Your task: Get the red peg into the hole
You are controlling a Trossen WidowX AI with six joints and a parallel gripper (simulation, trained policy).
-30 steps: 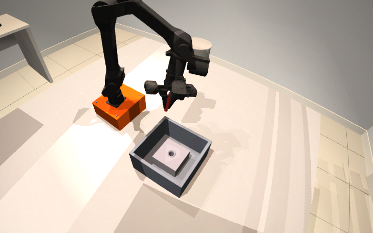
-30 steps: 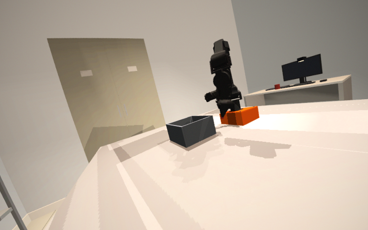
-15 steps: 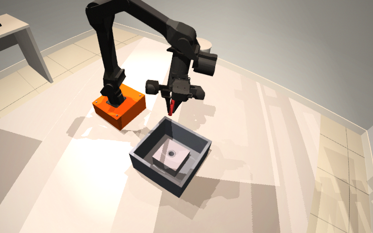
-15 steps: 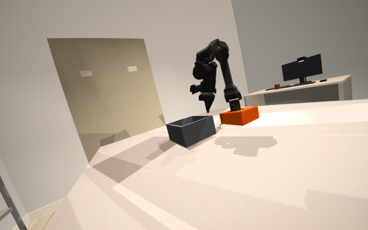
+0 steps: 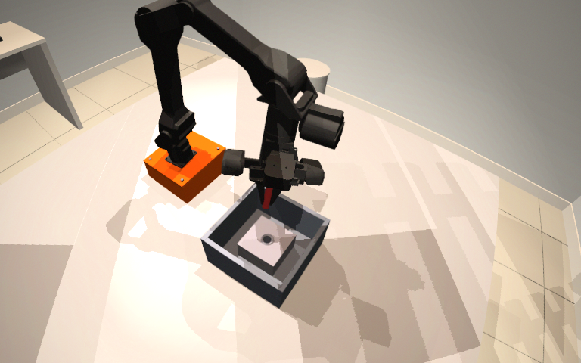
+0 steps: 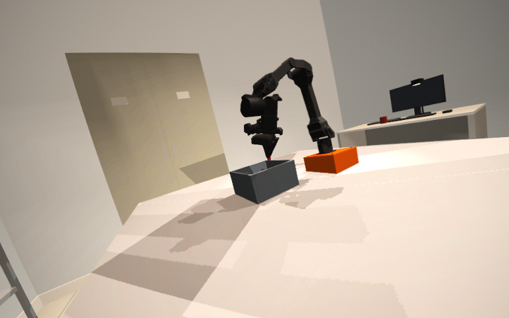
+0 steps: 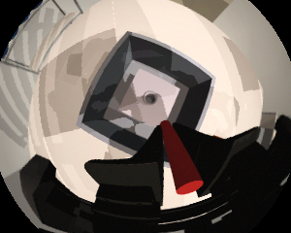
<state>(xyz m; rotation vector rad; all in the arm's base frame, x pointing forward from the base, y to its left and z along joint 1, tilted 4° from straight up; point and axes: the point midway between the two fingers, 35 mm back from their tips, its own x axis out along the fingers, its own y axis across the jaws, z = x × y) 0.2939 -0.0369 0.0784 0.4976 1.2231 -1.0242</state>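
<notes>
Right now the red peg is 10 mm to the left of my gripper tip and 30 mm above it. From my gripper tip the other things lie so: pale plate 20 mm ahead, 30 mm to the right, 80 mm below; then dark grey box 20 mm ahead, 30 mm to the right, 100 mm below.
</notes>
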